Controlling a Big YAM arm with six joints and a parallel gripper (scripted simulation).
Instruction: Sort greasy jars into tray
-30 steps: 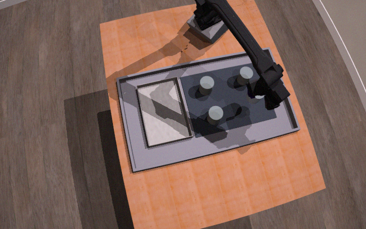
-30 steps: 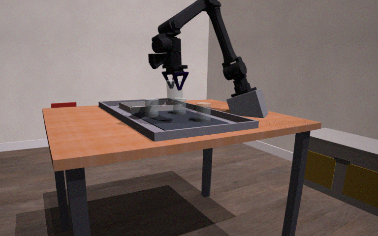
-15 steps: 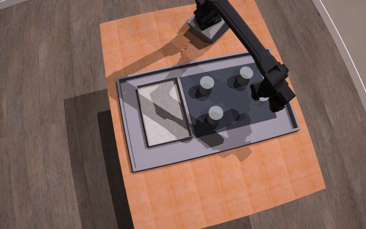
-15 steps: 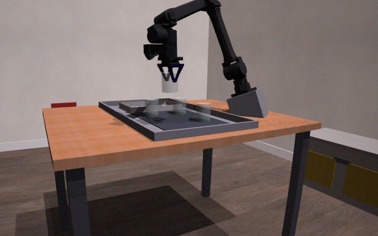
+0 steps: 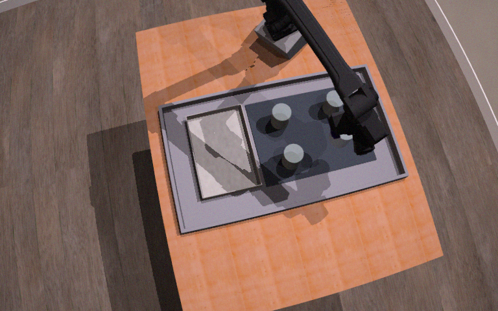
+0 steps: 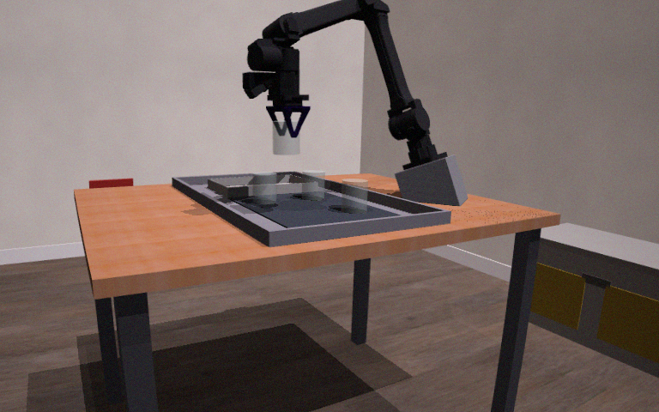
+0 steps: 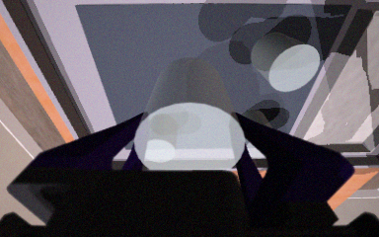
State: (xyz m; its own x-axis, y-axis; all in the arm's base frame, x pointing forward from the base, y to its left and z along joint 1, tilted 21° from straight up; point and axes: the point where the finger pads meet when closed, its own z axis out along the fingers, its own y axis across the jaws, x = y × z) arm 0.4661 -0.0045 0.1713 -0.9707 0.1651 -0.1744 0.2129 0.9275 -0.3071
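Now: hand 160 mm past the pale tray, 330 mm to the left of it and 190 mm above it. Round my hand: dark drying mat (90 mm behind, 20 mm to the right, 190 mm below); rimmed steel top (100 mm behind, 130 mm to the right, 200 mm below).
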